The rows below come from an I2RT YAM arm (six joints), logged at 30 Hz.
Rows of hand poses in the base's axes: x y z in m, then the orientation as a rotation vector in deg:
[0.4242, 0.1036, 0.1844, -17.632, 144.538, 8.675]
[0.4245, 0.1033, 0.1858, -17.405, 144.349, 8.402]
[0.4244, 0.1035, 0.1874, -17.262, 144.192, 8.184]
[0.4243, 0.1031, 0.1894, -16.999, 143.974, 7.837]
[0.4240, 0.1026, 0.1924, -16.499, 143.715, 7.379]
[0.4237, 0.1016, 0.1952, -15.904, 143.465, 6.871]
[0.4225, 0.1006, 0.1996, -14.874, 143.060, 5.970]
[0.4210, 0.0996, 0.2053, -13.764, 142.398, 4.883]
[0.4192, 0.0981, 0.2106, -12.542, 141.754, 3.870]
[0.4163, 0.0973, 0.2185, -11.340, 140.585, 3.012]
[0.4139, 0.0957, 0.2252, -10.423, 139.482, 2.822]
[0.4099, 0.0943, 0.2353, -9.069, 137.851, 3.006]
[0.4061, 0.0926, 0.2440, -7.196, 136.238, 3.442]
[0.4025, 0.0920, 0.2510, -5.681, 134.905, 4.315]
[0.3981, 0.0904, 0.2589, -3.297, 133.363, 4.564]
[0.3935, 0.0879, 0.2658, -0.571, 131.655, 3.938]
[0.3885, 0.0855, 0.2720, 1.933, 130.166, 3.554]
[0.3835, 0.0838, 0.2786, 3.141, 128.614, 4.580]
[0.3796, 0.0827, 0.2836, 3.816, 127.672, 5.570]
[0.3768, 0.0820, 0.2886, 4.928, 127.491, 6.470]
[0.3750, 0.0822, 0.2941, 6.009, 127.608, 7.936]
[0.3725, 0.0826, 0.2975, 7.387, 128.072, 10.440]
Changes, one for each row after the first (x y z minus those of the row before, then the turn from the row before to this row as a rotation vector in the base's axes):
[0.0003, -0.0003, 0.0014, -0.115, -0.234, -0.216]
[-0.0001, 0.0002, 0.0016, -0.100, -0.190, -0.145]
[-0.0001, -0.0004, 0.0020, -0.155, -0.273, -0.258]
[-0.0003, -0.0005, 0.0030, -0.173, -0.338, -0.452]
[-0.0003, -0.0010, 0.0028, -0.188, -0.337, -0.534]
[-0.0012, -0.0010, 0.0044, -0.347, -0.551, -0.933]
[-0.0015, -0.0010, 0.0057, -0.435, -0.819, -1.028]
[-0.0018, -0.0015, 0.0053, -0.361, -0.788, -1.098]
[-0.0029, -0.0008, 0.0079, -0.214, -1.285, -1.031]
[-0.0024, -0.0016, 0.0067, 0.185, -1.150, -0.666]
[-0.0040, -0.0014, 0.0101, 0.611, -1.661, -0.871]
[-0.0038, -0.0017, 0.0087, 0.945, -1.630, -1.190]
[-0.0036, -0.0006, 0.0070, 1.151, -1.302, -0.821]
[-0.0044, -0.0016, 0.0079, 0.983, -1.526, -1.649]
[-0.0046, -0.0025, 0.0069, 0.471, -1.691, -2.194]
[-0.0050, -0.0024, 0.0062, 0.575, -1.433, -1.974]
[-0.0050, -0.0017, 0.0066, 1.171, -1.501, -0.576]
[-0.0039, -0.0011, 0.0050, 0.963, -0.903, -0.182]
[-0.0028, -0.0007, 0.0050, 1.048, -0.113, -0.491]
[-0.0018, 0.0002, 0.0055, 1.442, 0.198, -0.249]
[-0.0025, 0.0004, 0.0034, 2.287, 0.601, -0.066]

